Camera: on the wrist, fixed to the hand. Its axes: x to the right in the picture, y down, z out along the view.
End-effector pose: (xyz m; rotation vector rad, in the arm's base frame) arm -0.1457 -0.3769 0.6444 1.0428 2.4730 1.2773
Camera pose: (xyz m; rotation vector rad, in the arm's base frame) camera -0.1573 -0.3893 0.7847 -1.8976 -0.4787 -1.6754
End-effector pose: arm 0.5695 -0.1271 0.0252 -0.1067 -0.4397 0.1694
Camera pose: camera 0.6194 -0.0342 -0.0688 -1.1085 0.0721 1.5395
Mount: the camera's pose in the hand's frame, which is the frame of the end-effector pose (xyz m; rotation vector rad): 0.0228 0.0972 -0.1000 -0.6481 0.3691 1.5887
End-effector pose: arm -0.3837 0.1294 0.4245 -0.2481 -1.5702 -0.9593
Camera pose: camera -0.2551 0.1143 0.4810 -1.4053 -0.3142 -0.1241
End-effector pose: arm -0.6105 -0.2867 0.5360 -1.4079 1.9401 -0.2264
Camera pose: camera -0.7511 -0.2950 0.5477 0.2715 2.9390 0.9936
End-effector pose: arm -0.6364 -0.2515 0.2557 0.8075 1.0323 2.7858
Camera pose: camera -0.6940 -0.3803 0.2628 -0.5720 0.5126 -1.7171
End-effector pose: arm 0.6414 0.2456 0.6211 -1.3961 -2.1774 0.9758
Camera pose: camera 0.7568 0.3271 0.6186 2.7922 0.6284 -0.1507
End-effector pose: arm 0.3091 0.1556 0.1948 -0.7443 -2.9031 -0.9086
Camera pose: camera 0.3191 0.1814 0.3334 -2.0080 -0.9181 -1.2920
